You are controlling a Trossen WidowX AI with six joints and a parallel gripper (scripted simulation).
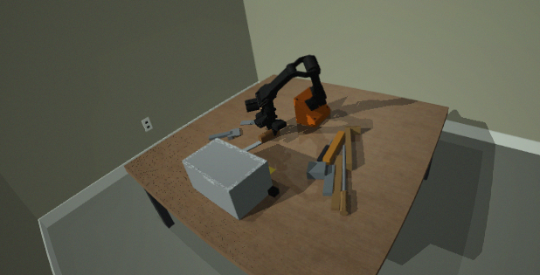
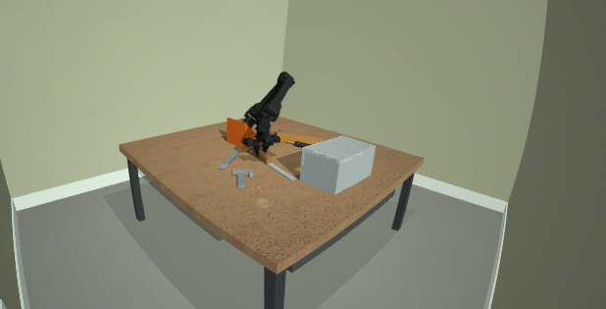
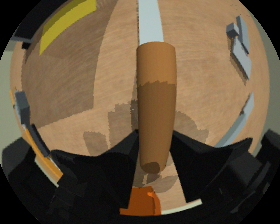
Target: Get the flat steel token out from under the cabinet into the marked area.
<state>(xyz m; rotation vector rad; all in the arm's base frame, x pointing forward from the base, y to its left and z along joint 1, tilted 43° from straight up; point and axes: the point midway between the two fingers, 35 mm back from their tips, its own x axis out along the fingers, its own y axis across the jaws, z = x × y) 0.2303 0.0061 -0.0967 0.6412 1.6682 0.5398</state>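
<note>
Right now my gripper tip is 320 mm to the right of the orange bar, 80 mm past it and 10 mm below it. From my gripper tip the other things lie so: grey block 360 mm to the left, 90 mm ahead, 10 mm above; wooden stick 460 mm to the left, 80 mm ahead; grey t-piece 210 mm to the right, 140 mm ahead.
</note>
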